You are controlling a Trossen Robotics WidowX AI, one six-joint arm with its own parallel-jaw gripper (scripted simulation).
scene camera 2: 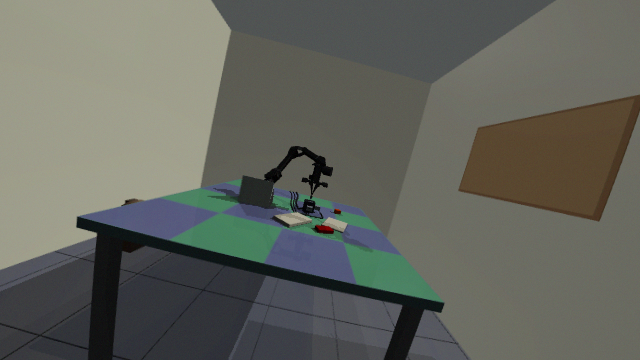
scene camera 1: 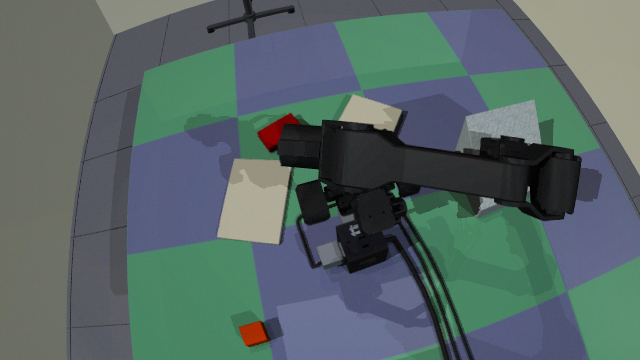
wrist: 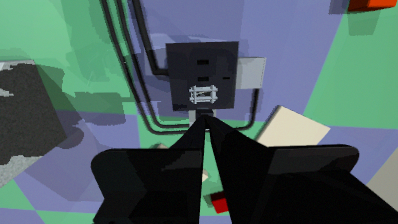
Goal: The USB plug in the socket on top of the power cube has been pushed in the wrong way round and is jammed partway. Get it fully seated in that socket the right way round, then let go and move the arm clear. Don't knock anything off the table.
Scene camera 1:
gripper: 359,212
beige pad: 254,205
beige pad: 359,109
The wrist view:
gripper: 206,122
beige pad: 285,128
